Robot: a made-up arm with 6 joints. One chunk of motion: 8 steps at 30 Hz.
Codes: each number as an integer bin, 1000 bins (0 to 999) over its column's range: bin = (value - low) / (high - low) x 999, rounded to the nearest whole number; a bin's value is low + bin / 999 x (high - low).
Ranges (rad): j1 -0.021..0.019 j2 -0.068..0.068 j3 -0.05..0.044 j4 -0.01..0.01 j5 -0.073..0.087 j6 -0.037..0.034
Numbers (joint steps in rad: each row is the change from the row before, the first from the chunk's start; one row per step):
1: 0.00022 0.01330 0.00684 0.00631 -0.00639 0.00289
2: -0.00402 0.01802 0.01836 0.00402 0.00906 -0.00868
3: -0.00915 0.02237 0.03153 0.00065 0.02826 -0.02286
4: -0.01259 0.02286 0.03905 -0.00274 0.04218 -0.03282
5: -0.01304 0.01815 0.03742 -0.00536 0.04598 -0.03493
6: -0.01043 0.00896 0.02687 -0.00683 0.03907 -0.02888
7: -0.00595 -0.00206 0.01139 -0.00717 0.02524 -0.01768
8: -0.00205 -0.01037 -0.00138 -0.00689 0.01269 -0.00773
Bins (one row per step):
1: 530 597 604 815 416 561
2: 424 632 727 700 512 398
3: 296 664 866 532 632 199
4: 210 667 946 363 719 59
5: 199 633 929 232 743 29
6: 264 565 817 158 700 114
7: 376 484 652 141 613 272
8: 473 423 517 155 535 412

